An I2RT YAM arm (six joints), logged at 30 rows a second.
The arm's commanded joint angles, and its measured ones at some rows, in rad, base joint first. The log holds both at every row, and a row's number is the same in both.
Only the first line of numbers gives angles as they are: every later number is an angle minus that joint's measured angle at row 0.
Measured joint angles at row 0: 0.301 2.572 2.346 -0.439 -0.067 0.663
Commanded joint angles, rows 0 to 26: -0.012 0.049 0.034 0.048 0.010 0.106; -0.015 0.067 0.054 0.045 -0.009 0.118; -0.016 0.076 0.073 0.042 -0.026 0.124; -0.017 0.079 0.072 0.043 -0.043 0.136; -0.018 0.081 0.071 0.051 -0.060 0.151; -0.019 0.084 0.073 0.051 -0.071 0.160; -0.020 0.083 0.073 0.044 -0.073 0.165; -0.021 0.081 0.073 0.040 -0.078 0.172; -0.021 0.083 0.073 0.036 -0.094 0.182; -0.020 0.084 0.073 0.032 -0.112 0.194; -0.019 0.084 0.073 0.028 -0.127 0.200; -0.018 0.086 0.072 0.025 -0.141 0.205; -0.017 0.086 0.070 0.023 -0.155 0.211; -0.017 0.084 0.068 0.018 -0.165 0.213; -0.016 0.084 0.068 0.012 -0.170 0.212; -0.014 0.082 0.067 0.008 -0.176 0.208; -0.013 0.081 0.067 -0.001 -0.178 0.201; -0.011 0.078 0.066 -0.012 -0.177 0.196; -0.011 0.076 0.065 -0.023 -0.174 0.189; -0.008 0.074 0.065 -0.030 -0.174 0.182; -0.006 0.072 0.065 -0.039 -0.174 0.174; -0.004 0.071 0.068 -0.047 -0.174 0.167; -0.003 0.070 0.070 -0.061 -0.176 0.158; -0.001 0.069 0.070 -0.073 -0.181 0.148; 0.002 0.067 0.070 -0.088 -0.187 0.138; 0.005 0.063 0.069 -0.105 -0.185 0.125; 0.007 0.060 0.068 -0.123 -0.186 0.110
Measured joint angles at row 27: -0.007 0.076 0.056 0.004 -0.158 0.155
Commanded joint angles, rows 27 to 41: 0.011 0.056 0.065 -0.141 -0.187 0.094; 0.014 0.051 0.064 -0.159 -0.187 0.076; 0.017 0.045 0.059 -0.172 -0.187 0.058; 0.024 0.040 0.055 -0.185 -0.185 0.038; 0.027 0.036 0.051 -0.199 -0.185 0.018; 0.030 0.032 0.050 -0.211 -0.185 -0.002; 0.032 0.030 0.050 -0.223 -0.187 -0.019; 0.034 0.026 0.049 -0.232 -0.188 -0.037; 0.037 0.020 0.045 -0.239 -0.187 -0.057; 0.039 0.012 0.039 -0.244 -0.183 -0.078; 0.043 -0.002 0.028 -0.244 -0.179 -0.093; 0.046 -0.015 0.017 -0.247 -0.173 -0.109; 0.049 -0.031 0.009 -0.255 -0.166 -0.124; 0.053 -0.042 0.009 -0.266 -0.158 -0.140; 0.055 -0.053 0.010 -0.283 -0.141 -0.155
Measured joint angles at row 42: 0.031 0.023 0.035 -0.164 -0.163 -0.067
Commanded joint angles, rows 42 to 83: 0.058 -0.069 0.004 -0.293 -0.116 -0.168; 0.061 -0.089 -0.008 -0.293 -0.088 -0.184; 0.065 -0.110 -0.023 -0.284 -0.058 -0.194; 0.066 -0.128 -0.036 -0.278 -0.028 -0.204; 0.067 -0.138 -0.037 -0.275 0.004 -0.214; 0.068 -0.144 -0.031 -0.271 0.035 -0.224; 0.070 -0.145 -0.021 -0.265 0.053 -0.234; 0.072 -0.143 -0.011 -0.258 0.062 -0.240; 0.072 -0.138 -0.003 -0.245 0.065 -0.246; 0.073 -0.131 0.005 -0.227 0.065 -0.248; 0.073 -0.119 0.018 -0.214 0.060 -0.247; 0.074 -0.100 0.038 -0.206 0.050 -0.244; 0.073 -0.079 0.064 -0.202 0.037 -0.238; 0.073 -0.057 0.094 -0.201 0.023 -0.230; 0.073 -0.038 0.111 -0.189 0.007 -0.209; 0.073 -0.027 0.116 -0.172 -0.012 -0.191; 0.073 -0.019 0.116 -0.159 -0.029 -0.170; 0.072 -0.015 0.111 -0.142 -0.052 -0.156; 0.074 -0.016 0.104 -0.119 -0.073 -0.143; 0.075 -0.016 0.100 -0.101 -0.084 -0.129; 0.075 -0.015 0.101 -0.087 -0.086 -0.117; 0.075 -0.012 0.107 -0.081 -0.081 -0.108; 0.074 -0.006 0.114 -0.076 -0.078 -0.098; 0.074 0.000 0.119 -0.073 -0.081 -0.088; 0.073 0.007 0.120 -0.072 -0.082 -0.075; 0.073 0.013 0.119 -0.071 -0.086 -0.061; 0.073 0.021 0.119 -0.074 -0.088 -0.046; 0.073 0.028 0.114 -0.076 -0.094 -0.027; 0.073 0.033 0.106 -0.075 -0.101 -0.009; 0.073 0.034 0.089 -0.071 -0.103 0.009; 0.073 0.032 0.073 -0.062 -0.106 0.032; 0.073 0.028 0.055 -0.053 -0.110 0.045; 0.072 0.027 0.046 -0.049 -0.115 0.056; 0.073 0.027 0.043 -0.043 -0.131 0.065; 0.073 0.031 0.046 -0.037 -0.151 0.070; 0.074 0.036 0.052 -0.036 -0.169 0.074; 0.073 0.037 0.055 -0.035 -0.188 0.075; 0.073 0.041 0.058 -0.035 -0.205 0.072; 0.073 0.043 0.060 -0.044 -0.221 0.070; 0.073 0.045 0.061 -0.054 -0.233 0.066; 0.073 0.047 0.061 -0.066 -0.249 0.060; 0.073 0.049 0.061 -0.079 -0.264 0.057
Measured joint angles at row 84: 0.071 0.028 0.053 -0.079 -0.186 0.050
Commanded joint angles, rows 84 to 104: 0.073 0.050 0.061 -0.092 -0.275 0.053; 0.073 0.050 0.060 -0.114 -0.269 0.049; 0.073 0.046 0.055 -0.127 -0.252 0.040; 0.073 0.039 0.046 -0.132 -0.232 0.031; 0.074 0.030 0.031 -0.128 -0.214 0.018; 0.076 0.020 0.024 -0.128 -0.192 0.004; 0.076 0.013 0.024 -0.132 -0.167 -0.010; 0.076 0.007 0.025 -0.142 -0.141 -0.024; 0.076 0.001 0.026 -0.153 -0.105 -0.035; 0.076 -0.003 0.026 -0.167 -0.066 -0.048; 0.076 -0.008 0.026 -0.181 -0.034 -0.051; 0.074 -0.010 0.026 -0.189 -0.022 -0.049; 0.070 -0.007 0.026 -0.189 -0.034 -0.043; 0.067 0.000 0.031 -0.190 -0.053 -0.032; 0.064 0.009 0.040 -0.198 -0.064 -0.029; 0.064 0.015 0.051 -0.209 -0.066 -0.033; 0.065 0.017 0.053 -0.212 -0.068 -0.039; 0.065 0.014 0.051 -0.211 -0.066 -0.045; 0.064 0.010 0.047 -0.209 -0.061 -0.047; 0.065 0.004 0.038 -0.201 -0.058 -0.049; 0.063 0.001 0.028 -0.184 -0.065 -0.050
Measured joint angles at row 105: 0.067 0.028 0.044 -0.167 -0.090 -0.036
